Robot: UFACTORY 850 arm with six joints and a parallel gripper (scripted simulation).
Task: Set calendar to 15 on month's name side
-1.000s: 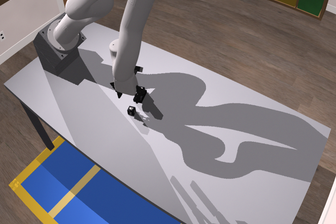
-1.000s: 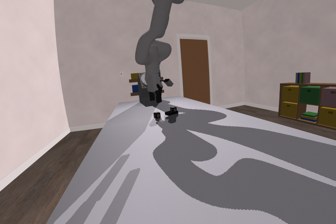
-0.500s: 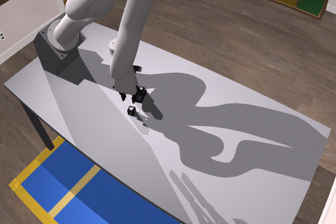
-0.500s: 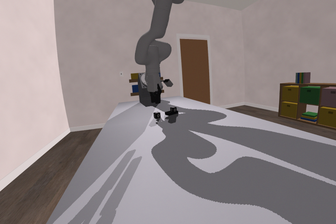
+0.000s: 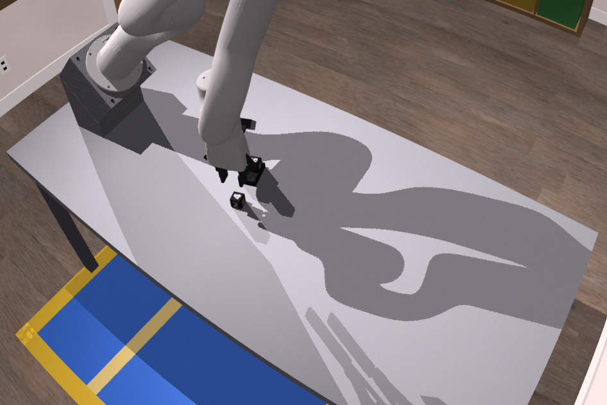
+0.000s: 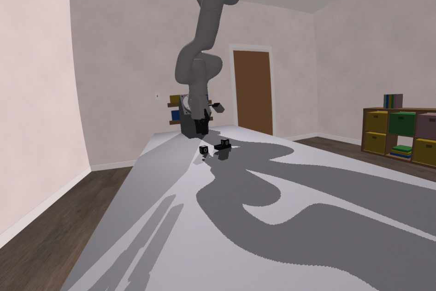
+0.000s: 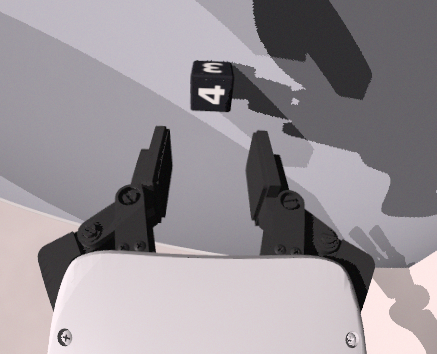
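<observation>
Right now my hand is 10 cm above the black number cube. From my hand the other things lie so: black tray (10 cm to the left, 10 cm below, 5 cm behind).
</observation>
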